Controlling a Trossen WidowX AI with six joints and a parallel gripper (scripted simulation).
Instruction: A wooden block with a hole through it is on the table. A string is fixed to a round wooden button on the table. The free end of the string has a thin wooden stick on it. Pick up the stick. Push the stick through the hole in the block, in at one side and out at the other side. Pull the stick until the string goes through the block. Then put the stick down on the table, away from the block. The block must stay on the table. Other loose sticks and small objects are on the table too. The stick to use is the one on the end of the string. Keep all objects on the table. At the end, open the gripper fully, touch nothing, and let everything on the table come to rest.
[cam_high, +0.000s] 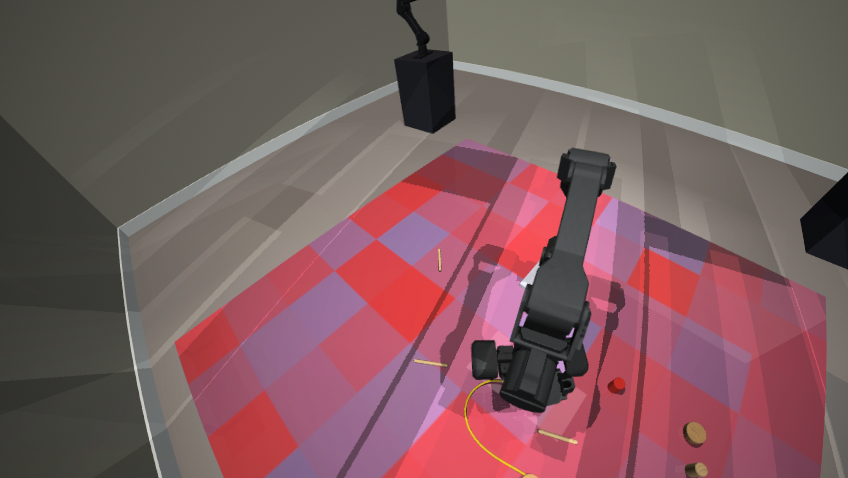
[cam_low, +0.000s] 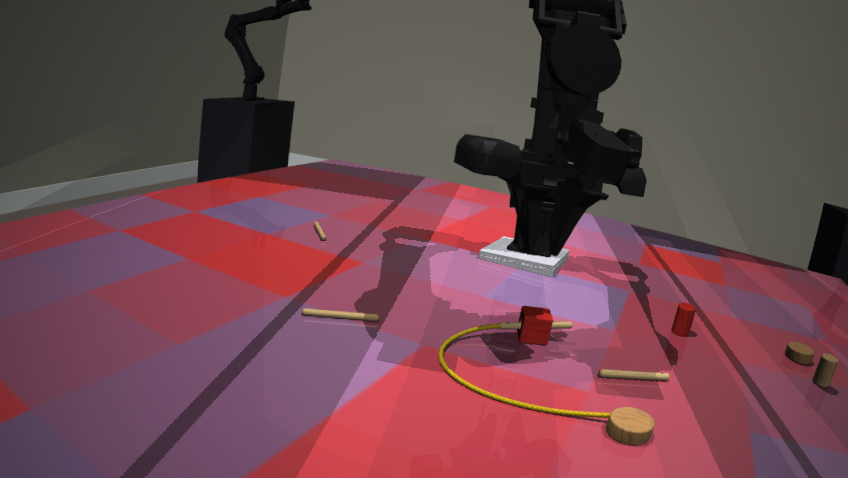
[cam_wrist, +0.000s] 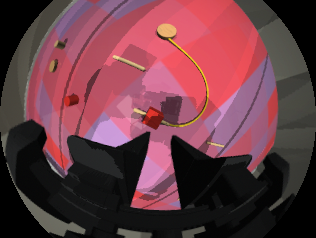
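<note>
My gripper tip is now 10 mm past the red block, 10 mm to the right of it and 80 mm above it. Round my gripper tip: red cylinder 120 mm behind, 180 mm to the left, 70 mm below; thin wooden stick 80 mm below; round wooden button 140 mm ahead, 120 mm to the left, 80 mm below.
</note>
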